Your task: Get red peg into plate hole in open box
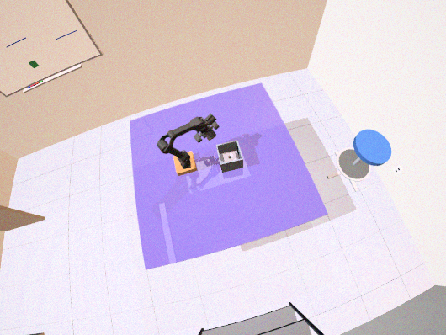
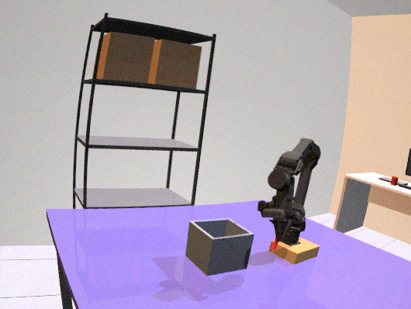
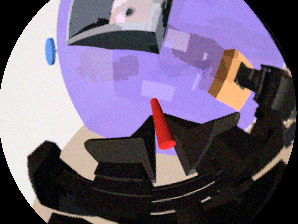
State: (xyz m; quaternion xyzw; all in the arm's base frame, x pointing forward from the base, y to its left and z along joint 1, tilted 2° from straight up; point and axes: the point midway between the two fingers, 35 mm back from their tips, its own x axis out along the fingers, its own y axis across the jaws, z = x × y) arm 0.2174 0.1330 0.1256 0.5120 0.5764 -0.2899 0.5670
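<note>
Right now the light plate is 180 mm to the right of my gripper tip, 100 mm below it and 100 mm ahead of it. From my gripper tip the other things lie so: red peg 10 mm to the right, 10 mm above.
</note>
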